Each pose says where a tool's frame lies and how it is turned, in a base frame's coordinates. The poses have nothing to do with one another.
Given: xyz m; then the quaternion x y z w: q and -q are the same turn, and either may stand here.
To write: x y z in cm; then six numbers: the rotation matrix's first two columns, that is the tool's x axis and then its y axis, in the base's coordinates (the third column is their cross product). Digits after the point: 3 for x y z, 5 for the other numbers.
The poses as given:
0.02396, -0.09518, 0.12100, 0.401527, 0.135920, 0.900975, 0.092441
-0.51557, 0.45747, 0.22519, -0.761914, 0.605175, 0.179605, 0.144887
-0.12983, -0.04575, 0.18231, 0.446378, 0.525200, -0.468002, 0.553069
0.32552, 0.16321, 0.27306, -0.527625, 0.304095, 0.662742, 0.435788
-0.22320, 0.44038, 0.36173, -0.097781, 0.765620, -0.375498, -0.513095
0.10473, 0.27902, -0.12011, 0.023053, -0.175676, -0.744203, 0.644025
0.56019, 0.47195, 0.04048, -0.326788, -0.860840, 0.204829, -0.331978
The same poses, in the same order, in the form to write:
2.396, -9.518, 12.100, -0.66046, 0.27573, 0.69840, -0.05742, -0.94596, 0.31916
-51.557, 45.747, 22.519, 0.20301, -0.87014, -0.44905, -0.97423, -0.22554, -0.00340
-12.983, -4.575, 18.231, 0.01028, -0.04880, -0.99876, 0.98655, 0.16344, 0.00217
32.552, 16.321, 27.306, -0.06340, 0.25673, -0.96440, -0.89853, -0.43523, -0.05679
-22.320, 44.038, 36.173, -0.45434, 0.23561, 0.85910, -0.53506, 0.69888, -0.47464
10.473, 27.902, -12.011, -0.16940, -0.96667, 0.19197, 0.95047, -0.10874, 0.29117
56.019, 47.195, 4.048, -0.56600, 0.42663, -0.70543, 0.69862, 0.70251, -0.13568

